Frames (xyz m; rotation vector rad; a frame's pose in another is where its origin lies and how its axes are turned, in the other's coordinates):
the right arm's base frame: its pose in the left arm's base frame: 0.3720 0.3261 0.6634 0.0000 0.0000 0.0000
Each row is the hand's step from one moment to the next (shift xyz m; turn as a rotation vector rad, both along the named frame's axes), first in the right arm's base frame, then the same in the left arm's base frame.
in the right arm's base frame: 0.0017 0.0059 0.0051 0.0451 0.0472 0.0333
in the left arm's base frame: 0.0017 0.0059 0.0051 0.0451 0.0472 0.0333
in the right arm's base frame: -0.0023 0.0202 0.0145 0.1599 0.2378 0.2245
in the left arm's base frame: -0.0023 0.0202 0.0145 0.1599 0.2378 0.2245
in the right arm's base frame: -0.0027 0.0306 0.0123 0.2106 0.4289 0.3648
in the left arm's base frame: -0.0027 0.0306 0.0123 0.2106 0.4289 0.3648
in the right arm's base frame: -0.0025 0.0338 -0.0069 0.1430 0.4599 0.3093
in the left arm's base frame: -0.0025 0.0338 -0.0069 0.1430 0.4599 0.3093
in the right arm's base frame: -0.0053 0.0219 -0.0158 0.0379 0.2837 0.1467
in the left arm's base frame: -0.0053 0.0219 -0.0158 0.0379 0.2837 0.1467
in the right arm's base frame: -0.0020 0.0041 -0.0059 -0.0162 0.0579 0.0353
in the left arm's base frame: -0.0020 0.0041 -0.0059 -0.0162 0.0579 0.0353
